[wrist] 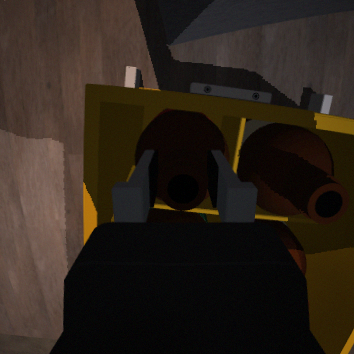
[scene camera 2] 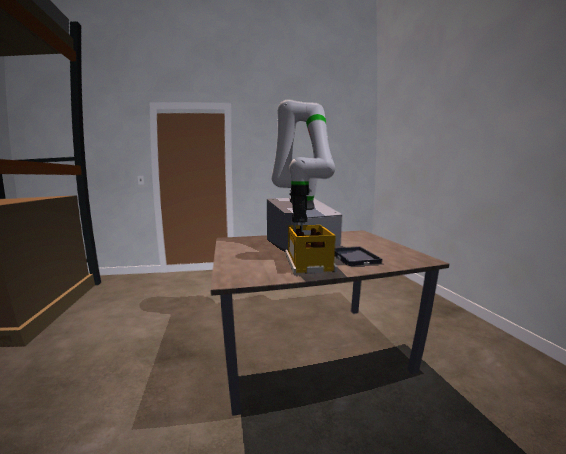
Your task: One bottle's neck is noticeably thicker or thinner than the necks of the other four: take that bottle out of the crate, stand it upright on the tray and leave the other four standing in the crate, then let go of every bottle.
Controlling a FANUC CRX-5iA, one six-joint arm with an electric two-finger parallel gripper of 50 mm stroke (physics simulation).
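Frame: origin at the arm's base, x ahead, y left, z up, level; centimetres.
Seen in the pictures: gripper, between the fingertips: (wrist: 182, 166) (scene camera 2: 297, 232).
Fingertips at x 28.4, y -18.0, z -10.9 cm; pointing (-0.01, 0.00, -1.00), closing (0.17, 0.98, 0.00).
Note:
A point is followed by its place in that frame.
The yellow crate (scene camera 2: 315, 257) @(y -20.4, x 51.7, z -17.8 cm) (wrist: 93, 120) @(y -21.5, x 24.5, z -7.5 cm) stands on the table, with brown bottles upright in its compartments. My gripper (scene camera 2: 300, 230) @(y -18.0, x 28.4, z -10.9 cm) (wrist: 182, 166) @(y -18.0, x 28.4, z -10.9 cm) points down over the crate and is shut on the neck of a brown bottle (wrist: 181, 130) @(y -17.7, x 26.5, z -13.0 cm) in the corner compartment at the upper left of the wrist view. A second bottle (wrist: 327, 202) @(y -10.0, x 31.3, z -8.7 cm) stands in the compartment to its right. Parts of other bottles show below, one at the right (wrist: 295, 252) @(y -10.1, x 38.0, z -13.5 cm), mostly hidden by the gripper body. The black tray (scene camera 2: 357, 255) @(y 14.2, x 40.8, z -24.5 cm) lies on the table right of the crate; I see no bottle on it.
The wooden table (scene camera 2: 250, 272) @(y -48.6, x 40.4, z -25.0 cm) carries the crate and tray. A grey box-shaped base (scene camera 2: 277, 225) @(y -18.8, x 0.5, z -11.6 cm) stands behind the crate under the arm. Small light brackets (wrist: 132, 76) @(y -21.6, x 21.8, z -22.0 cm) (wrist: 326, 103) @(y -2.8, x 27.4, z -22.1 cm) and a grey plate (wrist: 230, 93) @(y -12.5, x 25.0, z -22.0 cm) sit beside the crate's edge. The crate's yellow dividers (wrist: 240, 145) @(y -13.4, x 28.8, z -15.7 cm) separate the bottles.

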